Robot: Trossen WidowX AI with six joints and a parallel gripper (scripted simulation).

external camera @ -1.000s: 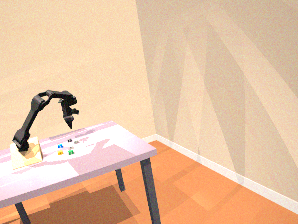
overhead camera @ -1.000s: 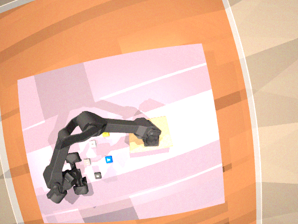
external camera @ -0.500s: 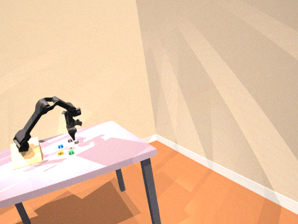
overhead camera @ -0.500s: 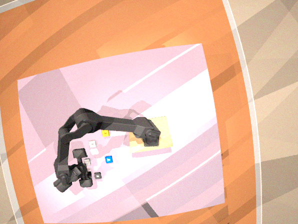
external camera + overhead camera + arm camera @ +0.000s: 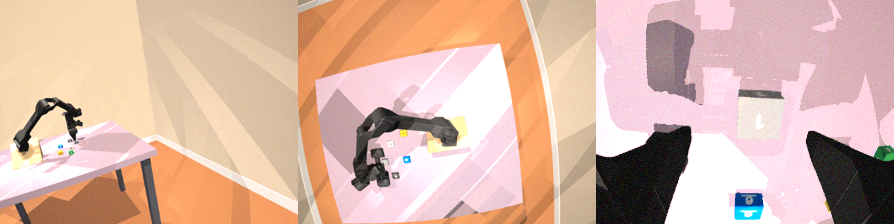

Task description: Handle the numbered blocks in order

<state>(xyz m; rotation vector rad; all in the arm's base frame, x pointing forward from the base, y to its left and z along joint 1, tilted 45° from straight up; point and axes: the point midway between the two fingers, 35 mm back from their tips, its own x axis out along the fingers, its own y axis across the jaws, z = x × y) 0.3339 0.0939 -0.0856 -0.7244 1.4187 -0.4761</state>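
Now: the yellow block 16 cm to the right of my gripper tip, 10 cm behind it and 2 cm below it. Round my gripper tip: black block: 7 cm to the left, 4 cm behind, 2 cm below; white block: 10 cm to the right, 3 cm behind, 2 cm below; blue block: 11 cm behind, 2 cm to the right, 2 cm below.
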